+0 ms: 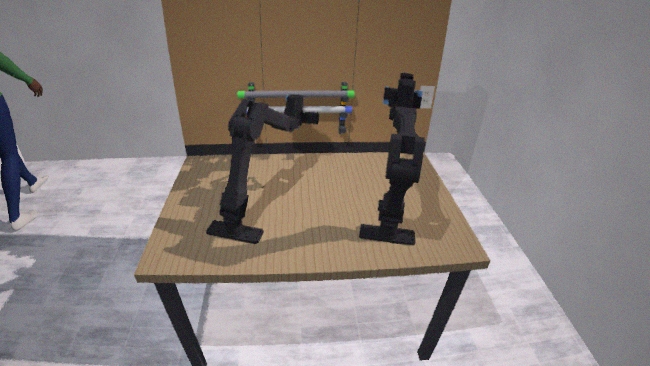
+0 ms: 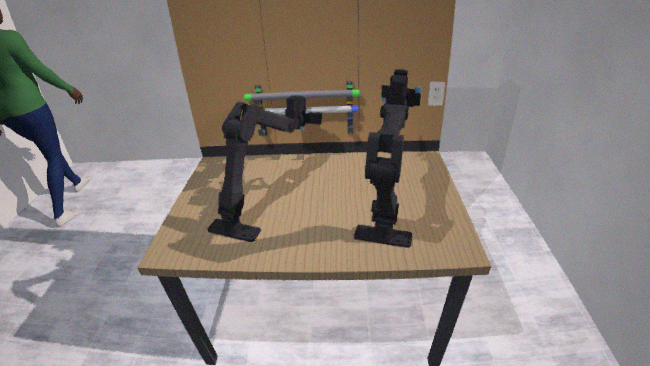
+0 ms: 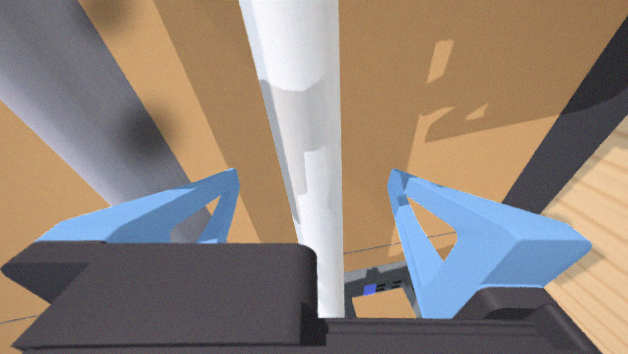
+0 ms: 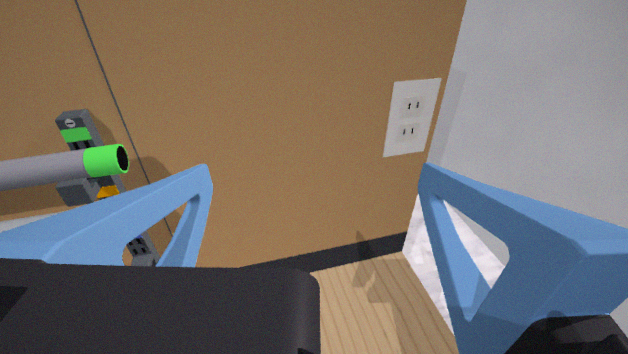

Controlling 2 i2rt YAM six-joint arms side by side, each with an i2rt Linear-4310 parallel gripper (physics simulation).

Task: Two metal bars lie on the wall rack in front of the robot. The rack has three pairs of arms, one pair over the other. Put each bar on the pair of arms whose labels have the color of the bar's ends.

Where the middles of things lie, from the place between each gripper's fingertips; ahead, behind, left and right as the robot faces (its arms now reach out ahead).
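With the white outlet plate [image 4: 426, 87] in the scene, my right hand is 18 cm to the left of it, 24 cm short of it and 10 cm above it. The white bar [image 3: 297, 60] is 16 cm ahead of my right hand, 42 cm to the left of it and 16 cm below it. Going by their middles, of the things named here the white outlet plate is the nearest to my right hand.
The white bar is 20 mm to the right of my left hand and 20 mm behind it. From my left hand, the white outlet plate is 630 mm to the right, 60 mm ahead and 60 mm above. By its middle, the white outlet plate is nearer to my right hand than to my left hand.
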